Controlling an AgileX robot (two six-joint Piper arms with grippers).
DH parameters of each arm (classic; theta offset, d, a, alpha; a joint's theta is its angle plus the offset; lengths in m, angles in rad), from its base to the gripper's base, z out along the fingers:
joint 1: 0 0.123 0 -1.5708
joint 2: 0.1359 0 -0.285 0
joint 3: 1.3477 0 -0.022 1.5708
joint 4: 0 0.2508 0 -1.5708
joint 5: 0 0 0.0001 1.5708
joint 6: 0 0.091 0 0
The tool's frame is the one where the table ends.
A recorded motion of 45 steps. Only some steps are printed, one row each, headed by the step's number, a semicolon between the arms.
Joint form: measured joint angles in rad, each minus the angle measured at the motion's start. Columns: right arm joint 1, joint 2, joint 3, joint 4, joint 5, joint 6; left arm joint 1, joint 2, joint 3, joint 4, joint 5, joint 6.
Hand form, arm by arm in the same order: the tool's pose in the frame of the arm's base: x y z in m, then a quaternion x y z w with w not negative. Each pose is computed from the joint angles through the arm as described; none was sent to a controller.
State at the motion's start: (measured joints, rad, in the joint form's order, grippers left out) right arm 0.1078 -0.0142 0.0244 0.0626 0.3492 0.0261; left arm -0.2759 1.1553 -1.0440 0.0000 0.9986 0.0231
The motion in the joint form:
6: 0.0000 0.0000 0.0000 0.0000 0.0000 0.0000; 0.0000 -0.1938 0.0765 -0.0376 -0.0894 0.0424
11: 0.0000 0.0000 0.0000 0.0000 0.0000 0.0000; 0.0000 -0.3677 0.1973 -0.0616 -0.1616 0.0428
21: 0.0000 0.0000 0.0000 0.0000 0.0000 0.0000; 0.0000 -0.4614 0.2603 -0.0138 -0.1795 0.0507
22: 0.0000 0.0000 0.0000 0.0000 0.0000 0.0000; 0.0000 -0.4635 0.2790 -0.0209 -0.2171 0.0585
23: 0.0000 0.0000 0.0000 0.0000 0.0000 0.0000; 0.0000 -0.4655 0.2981 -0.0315 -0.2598 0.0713
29: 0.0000 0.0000 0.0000 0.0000 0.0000 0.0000; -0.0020 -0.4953 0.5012 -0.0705 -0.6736 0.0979
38: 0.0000 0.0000 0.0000 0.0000 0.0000 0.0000; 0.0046 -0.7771 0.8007 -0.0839 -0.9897 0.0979
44: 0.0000 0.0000 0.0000 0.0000 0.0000 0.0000; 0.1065 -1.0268 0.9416 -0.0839 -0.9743 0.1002
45: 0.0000 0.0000 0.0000 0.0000 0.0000 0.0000; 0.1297 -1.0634 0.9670 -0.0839 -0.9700 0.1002
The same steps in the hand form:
6: 0.0526 0.0077 0.1743 -0.01558 0.79615 0.06668 0.60122; 0.1725 -0.0516 0.3556 0.15270 0.91685 -0.05664 0.36450
11: 0.0526 0.0077 0.1743 -0.01558 0.79615 0.06668 0.60122; 0.1366 -0.0430 0.3508 0.14501 0.89265 -0.07394 0.42034
21: 0.0526 0.0077 0.1743 -0.01558 0.79615 0.06668 0.60122; 0.1185 -0.0345 0.3445 0.15361 0.88080 -0.05176 0.44488
22: 0.0526 0.0077 0.1743 -0.01558 0.79615 0.06668 0.60122; 0.1201 -0.0354 0.3416 0.15494 0.87572 -0.05424 0.45406
23: 0.0526 0.0077 0.1743 -0.01558 0.79615 0.06668 0.60122; 0.1218 -0.0365 0.3390 0.15739 0.86921 -0.05722 0.46522
29: 0.0526 0.0077 0.1743 -0.01558 0.79615 0.06668 0.60122; 0.1314 -0.0396 0.3094 0.14196 0.80824 -0.07296 0.56681
38: 0.0526 0.0077 0.1743 -0.01558 0.79615 0.06668 0.60122; 0.0908 -0.0253 0.2679 0.11189 0.71816 -0.08051 0.68209
44: 0.0526 0.0077 0.1743 -0.01558 0.79615 0.06668 0.60122; 0.0639 -0.0111 0.2380 0.07305 0.69009 -0.04747 0.71846
45: 0.0526 0.0077 0.1743 -0.01558 0.79615 0.06668 0.60122; 0.0611 -0.0092 0.2313 0.06495 0.68840 -0.03938 0.72135

